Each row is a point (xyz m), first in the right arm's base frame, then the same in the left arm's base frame.
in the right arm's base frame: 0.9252 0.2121 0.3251
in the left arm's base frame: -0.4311 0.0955 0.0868
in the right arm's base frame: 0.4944 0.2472 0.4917
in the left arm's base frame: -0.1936 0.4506 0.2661
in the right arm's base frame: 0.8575 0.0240 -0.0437
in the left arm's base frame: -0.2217 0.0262 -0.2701
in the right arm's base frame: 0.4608 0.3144 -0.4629
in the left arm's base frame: 0.4100 -0.1031 -0.2298
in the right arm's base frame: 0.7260 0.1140 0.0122
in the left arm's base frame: -0.1281 0.0970 -0.1486
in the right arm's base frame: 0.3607 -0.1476 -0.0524
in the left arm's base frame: 0.1050 0.4301 -0.3505
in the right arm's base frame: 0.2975 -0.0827 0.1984
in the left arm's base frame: 0.0257 0.5800 -0.1448
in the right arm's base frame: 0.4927 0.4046 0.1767
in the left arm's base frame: 0.0396 0.1928 0.2100
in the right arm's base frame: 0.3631 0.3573 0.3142
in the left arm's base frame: 0.0423 0.3787 0.2681
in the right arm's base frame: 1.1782 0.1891 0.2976
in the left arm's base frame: -0.6123 -0.0719 0.0204
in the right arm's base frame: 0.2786 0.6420 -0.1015
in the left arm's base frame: 0.4354 0.0523 0.2665
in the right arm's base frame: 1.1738 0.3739 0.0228
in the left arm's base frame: -0.3922 -0.3192 0.0101
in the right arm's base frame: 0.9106 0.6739 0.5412
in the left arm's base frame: -0.4060 -0.0082 0.5856
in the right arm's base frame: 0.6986 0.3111 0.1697
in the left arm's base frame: -0.1397 0.1034 0.1048
